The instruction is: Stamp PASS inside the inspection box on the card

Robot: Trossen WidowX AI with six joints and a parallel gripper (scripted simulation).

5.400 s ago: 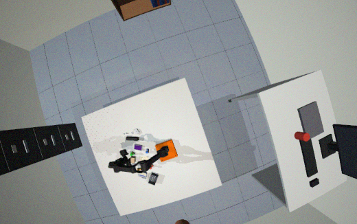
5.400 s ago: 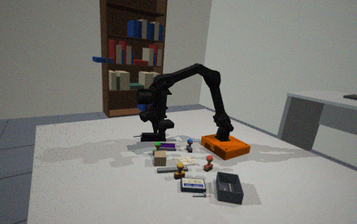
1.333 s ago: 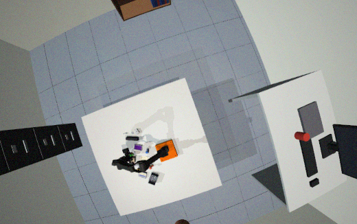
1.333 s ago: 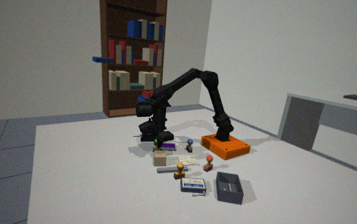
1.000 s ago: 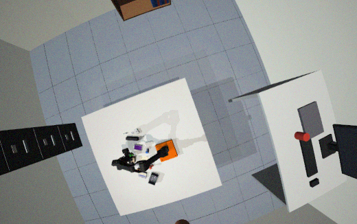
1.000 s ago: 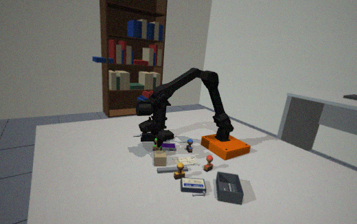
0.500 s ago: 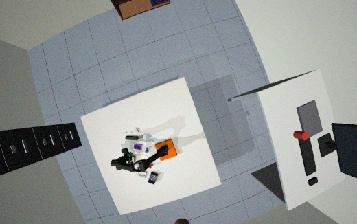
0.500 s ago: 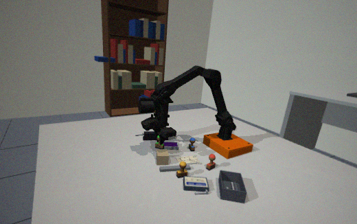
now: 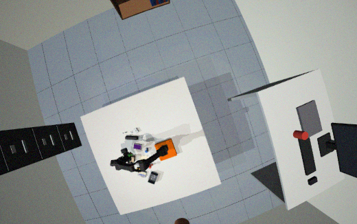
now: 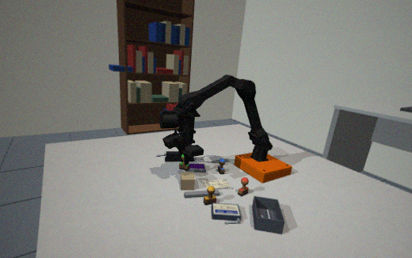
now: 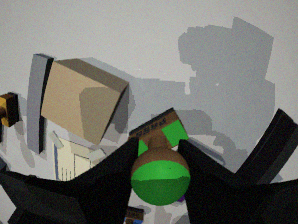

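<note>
My gripper tip is now 8 cm past the purple ink pad, 5 cm to the left of it and 6 cm above it. The rest, counted from my gripper tip: grey bar: 2 cm behind, 14 cm to the left, 6 cm below; pale card: 11 cm behind, 10 cm to the left, 7 cm below; tan block: 1 cm ahead, 7 cm to the left, 4 cm below.
</note>
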